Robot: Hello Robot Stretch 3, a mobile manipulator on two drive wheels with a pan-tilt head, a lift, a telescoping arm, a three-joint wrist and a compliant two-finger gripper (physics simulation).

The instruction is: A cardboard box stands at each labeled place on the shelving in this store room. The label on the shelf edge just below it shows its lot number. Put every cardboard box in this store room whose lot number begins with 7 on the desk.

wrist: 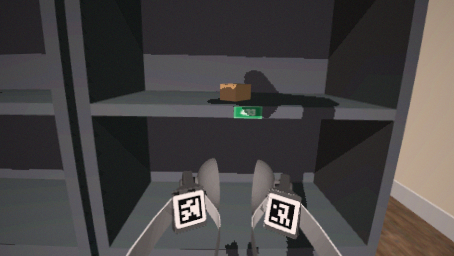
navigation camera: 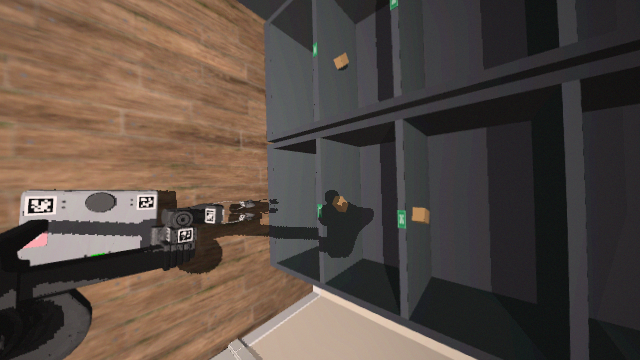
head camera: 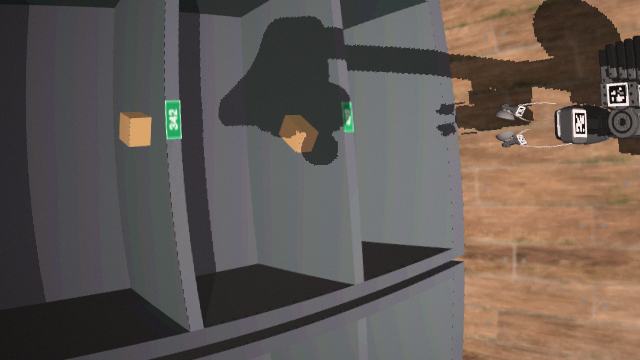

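Pixels of known places: gripper, fingertip midpoint: [wrist: 235, 177] [navigation camera: 254, 209] [head camera: 496, 125]; robot's base, link origin: [navigation camera: 101, 201].
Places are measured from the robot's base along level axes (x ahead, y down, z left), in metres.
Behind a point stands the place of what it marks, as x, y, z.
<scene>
One cardboard box [head camera: 135, 130] {-0.054, -1.027, -0.937} [navigation camera: 420, 215] {-0.055, -1.025, -0.937} stands on a higher shelf above the green label 342 [head camera: 173, 119] {-0.066, -0.974, -0.841} [navigation camera: 401, 219] {-0.067, -0.974, -0.842}. Another cardboard box [head camera: 298, 133] {-0.032, -0.584, -0.956} [navigation camera: 341, 203] {-0.027, -0.584, -0.965} [wrist: 235, 92] {-0.032, -0.561, -0.938} stands partly in the robot's shadow on the shelf below. Its green label [head camera: 348, 117] {-0.065, -0.515, -0.842} [navigation camera: 320, 210] {-0.064, -0.523, -0.842} [wrist: 248, 112] {-0.067, -0.517, -0.842} seems to start with 4; the rest is blurred. A third box [navigation camera: 341, 61] {0.865, -0.581, -0.968} stands in the neighbouring unit, its label [navigation camera: 315, 49] {0.872, -0.520, -0.791} unreadable. My gripper [head camera: 504, 125] {-0.026, -0.535, -0.419} [navigation camera: 246, 210] {-0.026, -0.535, -0.419} [wrist: 235, 177] {-0.026, -0.535, -0.419} is open and empty, in front of the shelving and lower than the shadowed box. The desk does not show.
The grey shelving has upright side panels [wrist: 406, 100] {-0.509, -0.560, -0.867} and a narrow gap between two units. A beige wall [navigation camera: 380, 330] {-0.915, -0.676, -1.305} [wrist: 435, 100] {-0.920, -0.532, -1.216} meets its end. Wooden floor [head camera: 550, 210] {0.217, 0.000, -0.493} [navigation camera: 200, 125] {0.426, 0.000, -0.369} lies in front. Another green label [navigation camera: 394, 4] {0.849, -0.977, -0.793} shows at the navigation view's top edge.
</scene>
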